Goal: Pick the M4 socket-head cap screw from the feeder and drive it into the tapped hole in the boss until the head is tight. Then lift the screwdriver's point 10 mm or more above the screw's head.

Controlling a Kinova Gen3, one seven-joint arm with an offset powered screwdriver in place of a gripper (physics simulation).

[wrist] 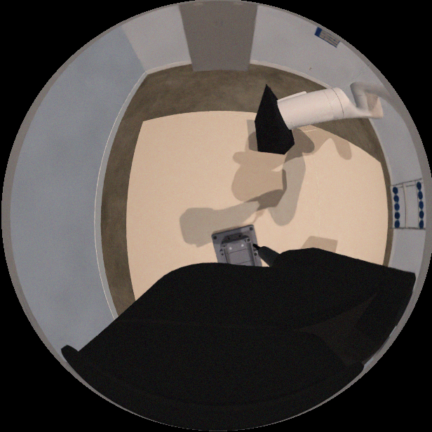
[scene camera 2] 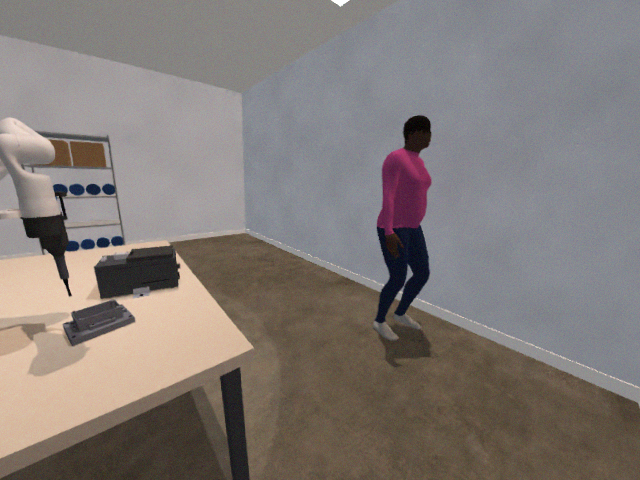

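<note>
The screwdriver [scene camera 2: 69, 295] [wrist: 254, 245] points down from the arm's black tool body, its thin tip in the air above the table. In the wrist view the tip shows at the right edge of the grey part with the boss [scene camera 2: 99, 319] [wrist: 239, 255]; in the scene view a gap shows between the tip and this part. The part lies flat on the table, a raised housing on a base plate. The black feeder [scene camera 2: 136, 276] stands behind it. The M4 screw cannot be made out, at the tip or in the part. The tool has no fingers, and whether the tip holds anything is too small to tell.
The wooden table [scene camera 2: 155, 356] [wrist: 175, 165] ends at the right in the scene view. A person in a pink top [scene camera 2: 405, 191] stands on the floor to the right, away from the table. A shelf rack [scene camera 2: 117, 206] stands at the back wall. The tool body hides much of the wrist view.
</note>
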